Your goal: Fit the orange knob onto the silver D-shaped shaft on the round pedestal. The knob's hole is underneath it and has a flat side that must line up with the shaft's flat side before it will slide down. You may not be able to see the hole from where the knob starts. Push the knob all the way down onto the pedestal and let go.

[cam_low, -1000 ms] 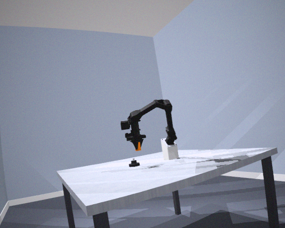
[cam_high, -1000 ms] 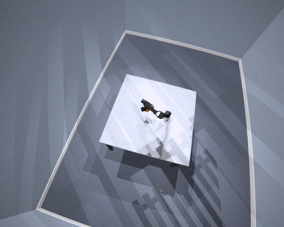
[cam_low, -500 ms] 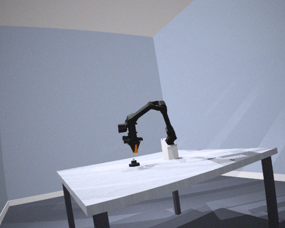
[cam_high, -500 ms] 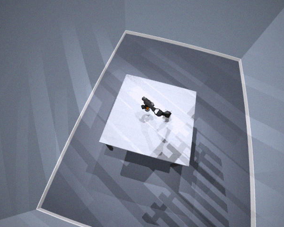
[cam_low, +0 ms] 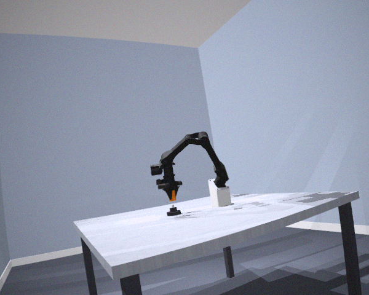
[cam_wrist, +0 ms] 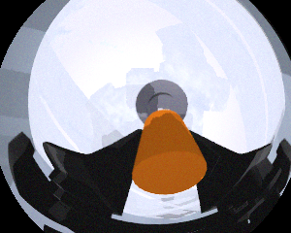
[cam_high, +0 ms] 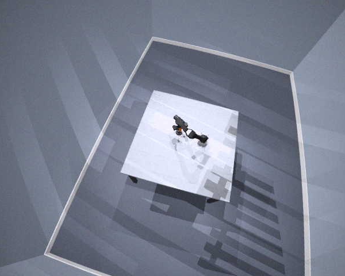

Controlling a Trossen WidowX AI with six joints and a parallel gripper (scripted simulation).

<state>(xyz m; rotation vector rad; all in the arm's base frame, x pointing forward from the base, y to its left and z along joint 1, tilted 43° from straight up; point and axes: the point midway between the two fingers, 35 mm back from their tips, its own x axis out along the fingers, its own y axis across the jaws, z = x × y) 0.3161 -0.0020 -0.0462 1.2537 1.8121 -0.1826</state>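
The pedestal lies 10 mm to the right of my gripper tip and 60 mm below it. The rest, counted from my gripper tip: orange knob: 30 mm above.
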